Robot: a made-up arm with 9 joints. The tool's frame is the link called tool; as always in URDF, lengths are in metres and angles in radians. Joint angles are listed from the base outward. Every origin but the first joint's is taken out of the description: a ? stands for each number. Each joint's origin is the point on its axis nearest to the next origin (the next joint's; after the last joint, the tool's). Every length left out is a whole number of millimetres.
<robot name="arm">
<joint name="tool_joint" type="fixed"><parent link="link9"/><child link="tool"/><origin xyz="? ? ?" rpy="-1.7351 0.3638 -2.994"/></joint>
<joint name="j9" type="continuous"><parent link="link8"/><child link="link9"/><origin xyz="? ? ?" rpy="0.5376 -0.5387 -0.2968"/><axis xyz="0 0 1"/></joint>
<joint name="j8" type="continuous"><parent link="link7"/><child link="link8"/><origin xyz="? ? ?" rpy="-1.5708 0 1.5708"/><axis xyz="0 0 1"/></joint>
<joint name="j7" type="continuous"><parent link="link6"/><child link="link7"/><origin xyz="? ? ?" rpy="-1.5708 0 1.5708"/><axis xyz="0 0 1"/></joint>
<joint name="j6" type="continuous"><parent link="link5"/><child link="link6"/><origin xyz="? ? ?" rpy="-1.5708 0 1.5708"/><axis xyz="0 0 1"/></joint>
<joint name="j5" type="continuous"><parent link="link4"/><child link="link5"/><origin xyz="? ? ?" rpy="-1.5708 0 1.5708"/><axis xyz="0 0 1"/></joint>
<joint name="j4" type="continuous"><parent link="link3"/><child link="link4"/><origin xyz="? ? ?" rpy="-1.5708 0 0.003"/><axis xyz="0 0 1"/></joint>
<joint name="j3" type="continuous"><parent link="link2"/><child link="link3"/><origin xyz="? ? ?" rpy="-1.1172 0.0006 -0.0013"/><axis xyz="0 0 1"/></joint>
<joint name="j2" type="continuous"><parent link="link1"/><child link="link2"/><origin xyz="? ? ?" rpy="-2.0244 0.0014 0.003"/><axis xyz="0 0 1"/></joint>
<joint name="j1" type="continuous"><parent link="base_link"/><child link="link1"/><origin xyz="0.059 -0.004 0.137" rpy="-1.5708 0 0"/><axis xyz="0 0 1"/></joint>
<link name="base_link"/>
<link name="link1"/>
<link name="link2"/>
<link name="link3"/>
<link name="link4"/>
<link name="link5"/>
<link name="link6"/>
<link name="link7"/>
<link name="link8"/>
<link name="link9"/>
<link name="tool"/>
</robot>
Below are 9 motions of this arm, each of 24 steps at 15 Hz.
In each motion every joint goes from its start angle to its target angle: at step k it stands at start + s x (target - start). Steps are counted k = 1, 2, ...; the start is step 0. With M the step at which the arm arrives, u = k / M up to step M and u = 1 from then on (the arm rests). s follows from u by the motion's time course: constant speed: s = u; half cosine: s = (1 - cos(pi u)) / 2; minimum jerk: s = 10 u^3 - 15 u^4 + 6 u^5.
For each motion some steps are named. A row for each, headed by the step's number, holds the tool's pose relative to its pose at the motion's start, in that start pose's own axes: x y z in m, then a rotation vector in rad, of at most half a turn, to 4 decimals.
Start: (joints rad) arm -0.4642 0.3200 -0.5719 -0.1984 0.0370 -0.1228 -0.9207 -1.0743 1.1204
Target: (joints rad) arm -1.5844 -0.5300 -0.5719 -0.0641 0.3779 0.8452 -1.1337 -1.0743 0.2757
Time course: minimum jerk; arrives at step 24
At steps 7, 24:
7: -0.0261 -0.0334 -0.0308 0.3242 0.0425 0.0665
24: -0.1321 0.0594 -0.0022 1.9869 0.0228 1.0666

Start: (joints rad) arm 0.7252 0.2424 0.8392 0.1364 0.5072 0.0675 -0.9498 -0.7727 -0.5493
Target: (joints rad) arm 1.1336 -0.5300 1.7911 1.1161 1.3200 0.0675 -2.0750 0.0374 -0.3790
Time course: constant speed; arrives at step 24
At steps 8, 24:
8: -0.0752 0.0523 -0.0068 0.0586 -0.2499 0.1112
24: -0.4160 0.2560 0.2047 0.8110 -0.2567 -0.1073

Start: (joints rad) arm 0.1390 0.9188 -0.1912 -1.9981 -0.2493 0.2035 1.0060 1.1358 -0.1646
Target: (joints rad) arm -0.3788 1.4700 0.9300 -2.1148 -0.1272 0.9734 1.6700 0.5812 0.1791
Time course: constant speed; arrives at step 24
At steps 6, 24:
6: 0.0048 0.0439 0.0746 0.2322 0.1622 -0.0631
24: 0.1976 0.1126 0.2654 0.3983 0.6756 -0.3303

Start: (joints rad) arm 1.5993 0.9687 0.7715 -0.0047 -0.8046 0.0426 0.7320 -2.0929 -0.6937
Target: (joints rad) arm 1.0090 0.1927 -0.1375 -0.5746 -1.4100 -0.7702 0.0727 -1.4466 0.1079
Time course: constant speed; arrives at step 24
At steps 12, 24:
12: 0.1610 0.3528 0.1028 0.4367 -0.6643 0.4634
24: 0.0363 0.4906 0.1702 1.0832 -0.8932 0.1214

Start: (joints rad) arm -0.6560 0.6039 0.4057 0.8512 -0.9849 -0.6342 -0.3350 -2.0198 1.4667
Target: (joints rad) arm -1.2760 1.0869 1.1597 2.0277 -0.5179 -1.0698 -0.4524 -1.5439 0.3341
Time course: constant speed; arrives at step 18
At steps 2, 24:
2: -0.0169 0.0184 -0.0029 -0.1128 -0.0784 0.1326
24: 0.0656 -0.0725 -0.0680 -0.7290 -0.9724 -0.3138

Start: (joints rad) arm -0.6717 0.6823 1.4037 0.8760 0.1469 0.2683 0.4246 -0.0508 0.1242
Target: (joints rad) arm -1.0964 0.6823 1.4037 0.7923 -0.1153 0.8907 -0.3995 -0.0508 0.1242
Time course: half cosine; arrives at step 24
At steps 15, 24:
15: 0.2202 0.0698 -0.0323 0.2580 -0.1905 -0.9165
24: 0.3453 0.0421 -0.0062 0.4621 -0.3165 -1.2733

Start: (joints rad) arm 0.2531 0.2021 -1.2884 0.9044 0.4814 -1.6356 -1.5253 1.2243 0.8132
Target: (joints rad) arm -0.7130 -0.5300 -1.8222 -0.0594 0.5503 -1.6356 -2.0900 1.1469 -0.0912
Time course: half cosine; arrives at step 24
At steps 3, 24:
3: 0.0101 0.0058 0.0014 -0.0159 0.0461 0.0414
24: 0.1649 0.2367 0.0766 -1.1077 1.1173 0.8932

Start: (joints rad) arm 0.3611 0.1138 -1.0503 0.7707 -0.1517 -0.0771 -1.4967 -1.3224 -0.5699
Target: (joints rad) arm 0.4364 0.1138 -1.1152 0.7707 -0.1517 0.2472 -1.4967 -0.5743 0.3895
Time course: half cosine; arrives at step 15
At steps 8, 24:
8: -0.0571 -0.0149 0.1492 -0.3644 -0.5907 -0.2900
24: -0.1537 0.0474 0.2278 -0.7366 -1.0330 -0.4789

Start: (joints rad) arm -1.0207 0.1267 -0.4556 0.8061 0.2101 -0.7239 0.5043 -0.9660 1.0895
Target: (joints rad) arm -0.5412 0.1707 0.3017 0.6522 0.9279 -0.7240 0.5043 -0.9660 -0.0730
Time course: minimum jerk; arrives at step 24
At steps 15, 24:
15: 0.0131 0.0823 -0.2964 -0.0551 0.6136 -0.5005
24: 0.0089 0.1035 -0.4083 0.0422 0.7924 -0.7557

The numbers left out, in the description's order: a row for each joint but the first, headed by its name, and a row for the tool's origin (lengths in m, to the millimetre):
tool: -0.258 -0.032 0
j9: 0.096 0.018 0
j8: -0.355 0.199 0
j7: 0.068 -0.043 0
j6: 0.051 0.009 0
j5: 0.178 0.013 0
j4: 0.023 -0.112 0
j3: 0.131 -0.049 0
j2: 0.063 -0.028 0

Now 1 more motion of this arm.
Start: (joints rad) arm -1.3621 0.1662 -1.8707 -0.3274 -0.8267 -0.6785 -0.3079 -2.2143 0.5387
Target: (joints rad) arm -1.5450 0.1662 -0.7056 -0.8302 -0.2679 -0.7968 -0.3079 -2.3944 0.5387
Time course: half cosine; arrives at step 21
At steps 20, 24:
20: -0.0770 0.0294 -0.0786 0.1955 0.5284 0.9987
24: -0.0785 0.0294 -0.0788 0.1982 0.5330 1.0023

